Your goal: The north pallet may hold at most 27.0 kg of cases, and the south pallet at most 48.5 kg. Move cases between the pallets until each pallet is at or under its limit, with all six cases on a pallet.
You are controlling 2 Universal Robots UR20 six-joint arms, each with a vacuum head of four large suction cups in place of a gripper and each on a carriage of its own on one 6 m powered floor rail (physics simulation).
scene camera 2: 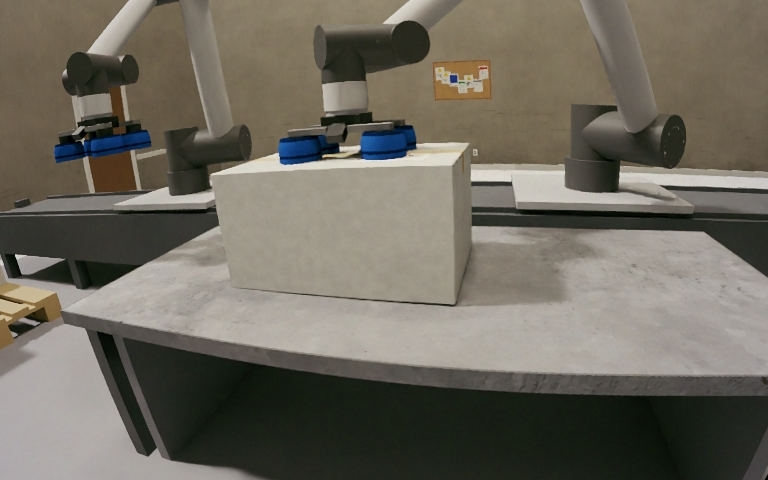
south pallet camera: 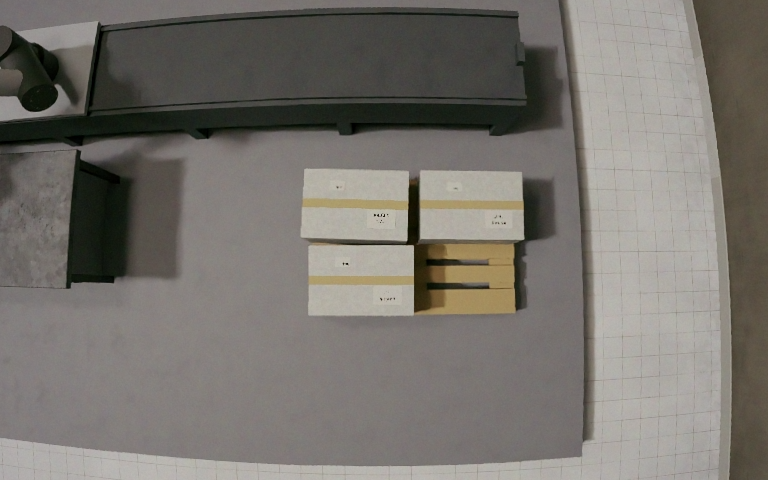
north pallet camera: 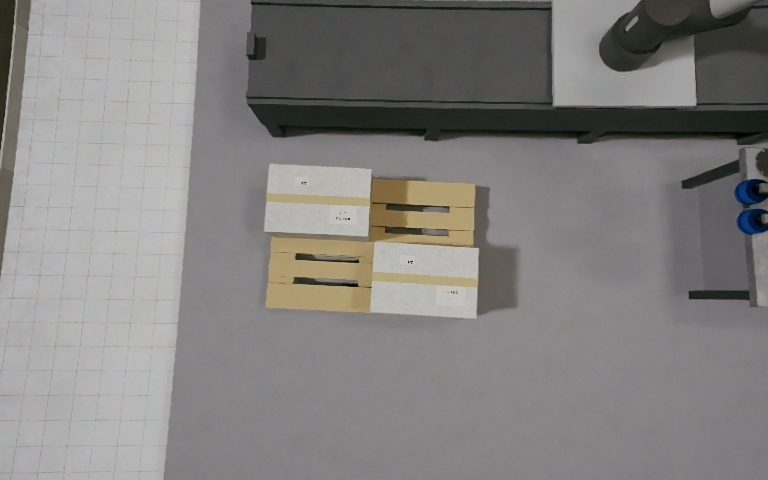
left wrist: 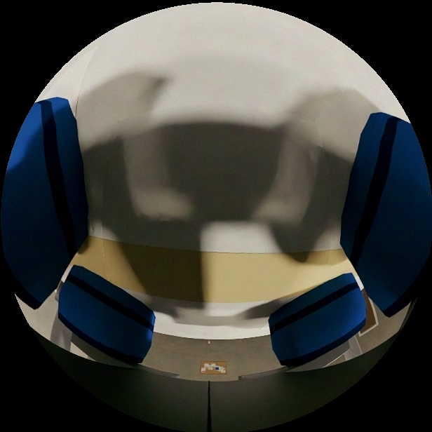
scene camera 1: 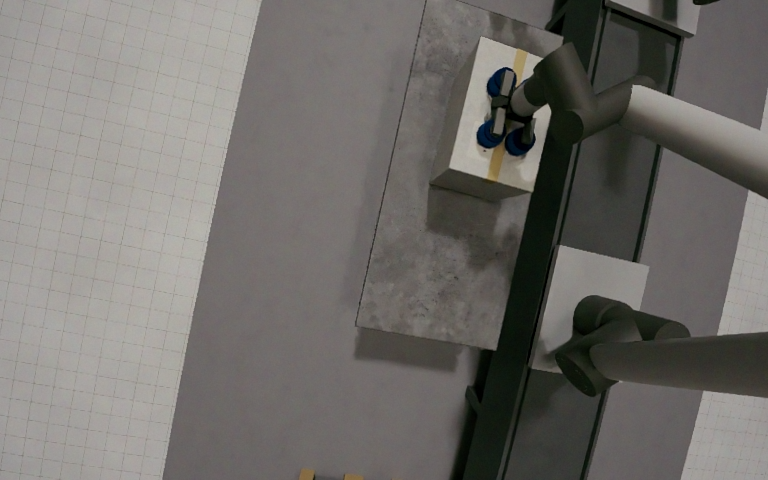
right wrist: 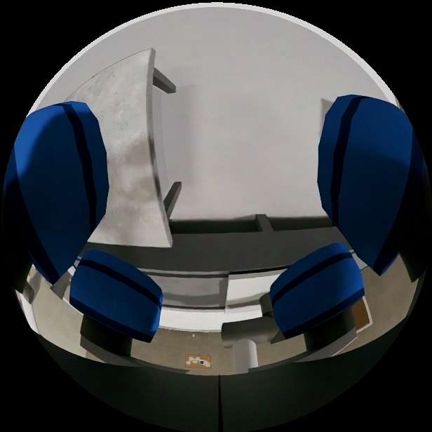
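Where they show: left arm's base, origin of the base link: (scene camera 2: 591, 187) (scene camera 1: 592, 316); right arm's base, origin of the base link: (scene camera 2: 190, 190) (north pallet camera: 623, 49).
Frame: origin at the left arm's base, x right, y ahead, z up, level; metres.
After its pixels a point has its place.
Observation:
A white taped case (scene camera 1: 467, 155) {x 0.580, y 1.019, z 0.257 m} (scene camera 2: 339, 232) {x 0.753, y 1.075, z 0.117 m} (left wrist: 215, 85) is on the grey table (scene camera 1: 407, 271) {x 0.035, y 1.091, z -0.040 m} (scene camera 2: 623, 271) {x 0.094, y 0.862, z -0.040 m}. My left gripper (scene camera 1: 511, 110) {x 0.781, y 0.888, z 0.235 m} (scene camera 2: 348, 148) {x 0.781, y 0.888, z 0.235 m} has its blue cups down on the case's top and is shut on it. My right gripper (scene camera 2: 103, 144) (north pallet camera: 752, 206) (right wrist: 215, 190) is open and empty, raised beyond the table's end. The north pallet (north pallet camera: 419, 192) {x 3.105, y 0.671, z -0.426 m} bears two cases, one (north pallet camera: 294, 217) {x 3.798, y 0.883, z -0.173 m} at back left and one (north pallet camera: 407, 297) {x 3.180, y 1.299, z -0.177 m} at front right. The south pallet (south pallet camera: 470, 301) {x -2.577, y 1.361, z -0.426 m} bears three, at back left (south pallet camera: 339, 226) {x -1.837, y 0.954, z -0.132 m}, back right (south pallet camera: 453, 226) {x -2.440, y 0.953, z -0.150 m} and front left (south pallet camera: 345, 302) {x -1.865, y 1.352, z -0.183 m}. Their labels are too small to read.
The dark floor rail (scene camera 1: 606, 209) {x 0.624, y 0.001, z -0.055 m} (scene camera 2: 56, 240) {x 3.136, y 0.300, z -0.226 m} (north pallet camera: 396, 56) {x 3.266, y 0.019, z -0.056 m} (south pallet camera: 311, 62) {x -1.676, y 0.050, z -0.055 m} runs behind the table and both pallets. White carriage plates (scene camera 2: 600, 200) (north pallet camera: 577, 84) carry the arms. Pallet slots at back right on the north and front right on the south bear no case.

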